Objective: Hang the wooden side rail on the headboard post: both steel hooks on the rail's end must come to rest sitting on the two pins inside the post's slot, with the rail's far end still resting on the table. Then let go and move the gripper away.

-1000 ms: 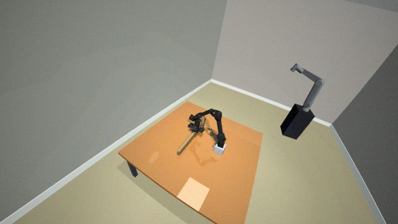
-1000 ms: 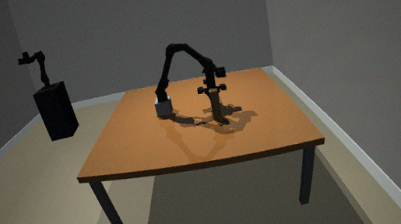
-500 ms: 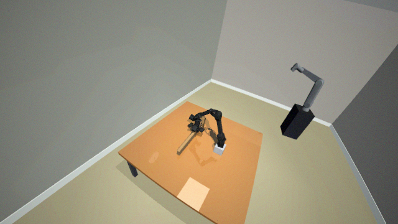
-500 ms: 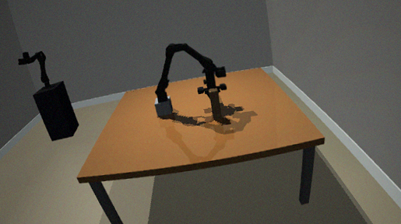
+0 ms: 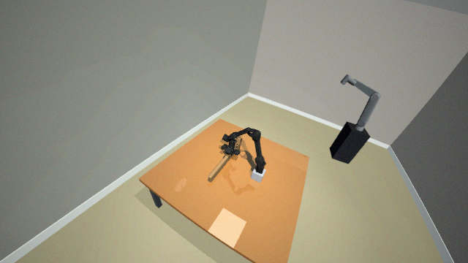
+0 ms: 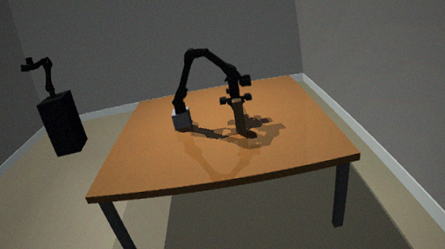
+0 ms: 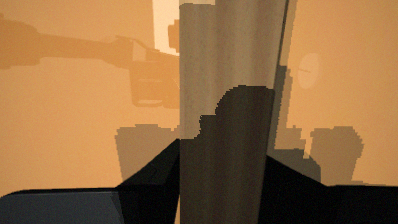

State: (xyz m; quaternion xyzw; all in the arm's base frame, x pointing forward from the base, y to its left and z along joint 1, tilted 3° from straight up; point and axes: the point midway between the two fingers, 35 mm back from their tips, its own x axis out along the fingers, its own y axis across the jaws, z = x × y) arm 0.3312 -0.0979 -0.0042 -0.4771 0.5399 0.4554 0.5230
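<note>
The headboard post lies 160 mm to the right of my gripper tip, 40 mm above it and 20 mm behind it.
</note>
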